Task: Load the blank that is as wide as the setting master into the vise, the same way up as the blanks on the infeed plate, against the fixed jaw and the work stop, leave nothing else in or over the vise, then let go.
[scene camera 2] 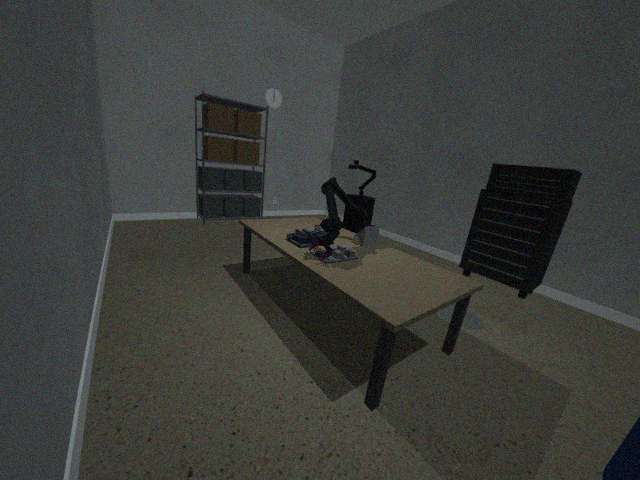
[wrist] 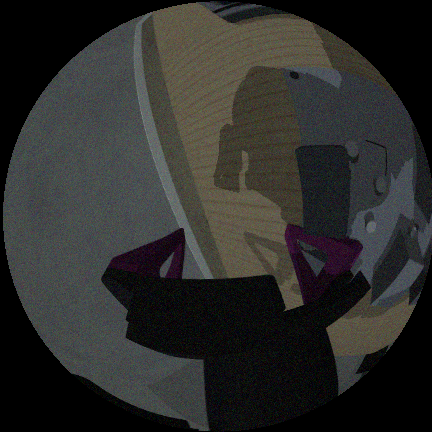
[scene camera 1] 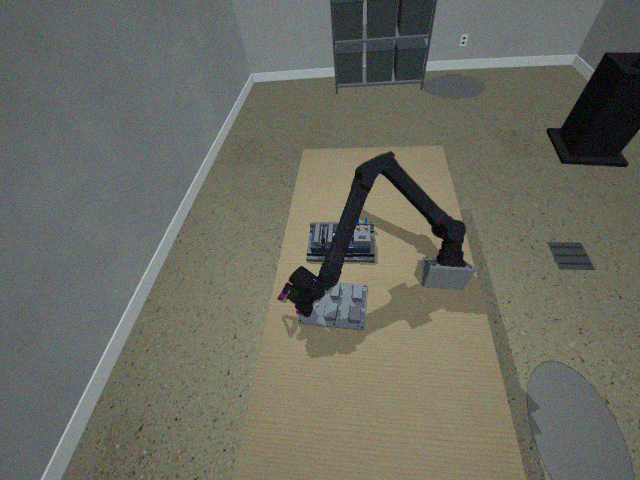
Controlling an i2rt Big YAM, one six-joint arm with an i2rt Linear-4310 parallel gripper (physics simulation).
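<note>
My gripper point(scene camera 1: 290, 304) point(scene camera 2: 317, 251) point(wrist: 237, 232) is open and empty, its magenta fingers wide apart, above the left edge of the grey infeed plate point(scene camera 1: 341, 324) point(wrist: 320, 110). In the wrist view the right finger is by the near end of a dark rectangular shape point(wrist: 325, 187) on the plate; the left finger is out past the table edge. Light grey blanks point(scene camera 1: 356, 292) point(scene camera 1: 355, 313) stand on the plate; widths cannot be compared. The vise point(scene camera 1: 314, 256) point(scene camera 2: 303, 239) stands behind the plate, partly hidden by the arm. I cannot tell which piece is the setting master.
A grey block point(scene camera 1: 362, 235) with blue and yellow pins sits at the vise's right end. Small round pegs point(wrist: 351, 148) point(wrist: 381, 184) stand on the plate. The arm's grey base point(scene camera 1: 447, 274) is on the right side of the wooden table point(scene camera 1: 382, 403) point(scene camera 2: 398, 279).
</note>
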